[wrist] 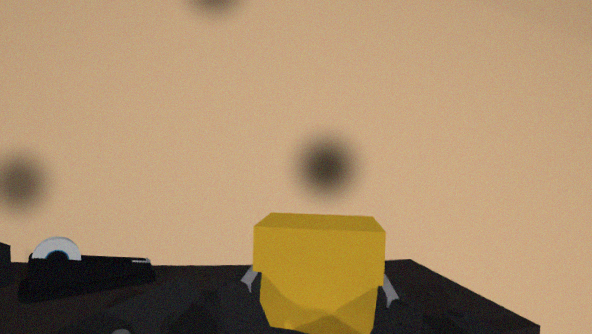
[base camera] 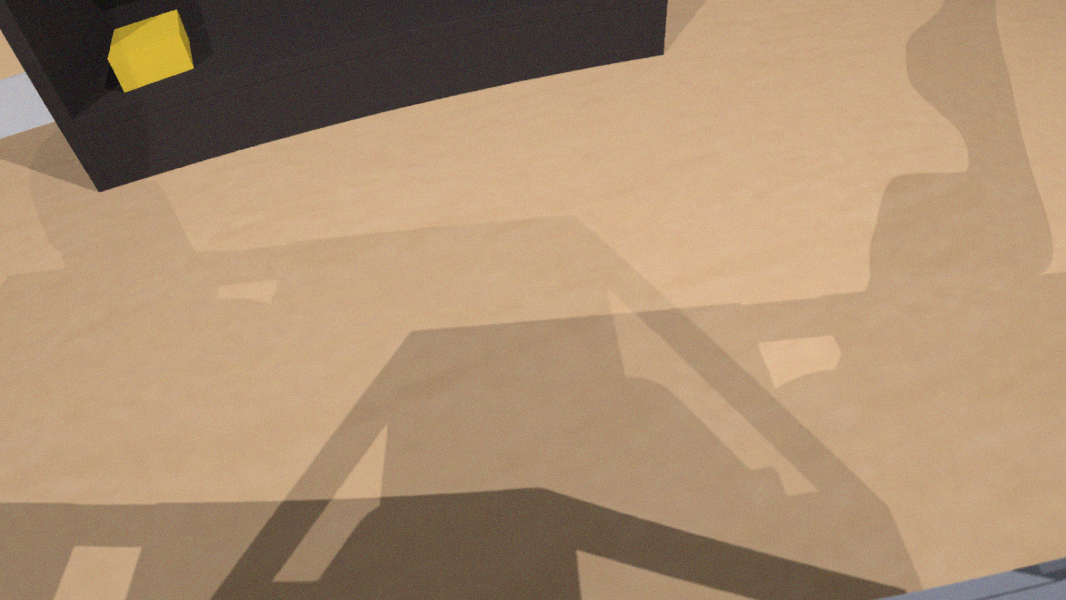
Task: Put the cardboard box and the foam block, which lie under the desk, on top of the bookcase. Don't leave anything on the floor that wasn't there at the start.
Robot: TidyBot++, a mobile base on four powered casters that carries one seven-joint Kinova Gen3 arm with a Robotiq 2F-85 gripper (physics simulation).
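Places are measured from the arm's base along level axes (x back, y right, z up), in centimetres.
Where they show: gripper, between the fingertips: [wrist: 317,285].
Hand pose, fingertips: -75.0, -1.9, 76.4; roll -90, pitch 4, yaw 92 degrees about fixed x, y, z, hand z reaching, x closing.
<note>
Things, the pixels of their top centre, and the offset from my fingertips, as dx, dy, dz. "pt": a spot on its surface instead. Level surfaces: height alone.
- black tape dispenser with a white roll, centre of its top: [wrist: 90,235] -19.5, -31.4, -3.0
- dark object, a spot on its surface: [wrist: 4,265] pt -15.3, -41.8, -7.2
- wooden floor, height of its surface: dz -116.0
My gripper [wrist: 317,285] is shut on a yellow block [wrist: 320,250], which I take to be the foam block. It holds the block at the lower middle of the wrist view, with a grey fingertip on each side. The dark top of the bookcase [wrist: 425,287] shows behind and beneath it; the gap between them cannot be judged. In the base camera view the lower part of the dark bookcase [base camera: 417,67] stands at the upper left. The gripper does not show there. The cardboard box and the desk cannot be made out in either view.
A black tape dispenser with a white roll [wrist: 85,275] stands on the bookcase top, left of the held block. Part of a dark object [wrist: 4,265] shows at the far left. Another yellow block [base camera: 152,53] sits low inside the bookcase. Shadows cross the wooden floor [base camera: 522,163].
</note>
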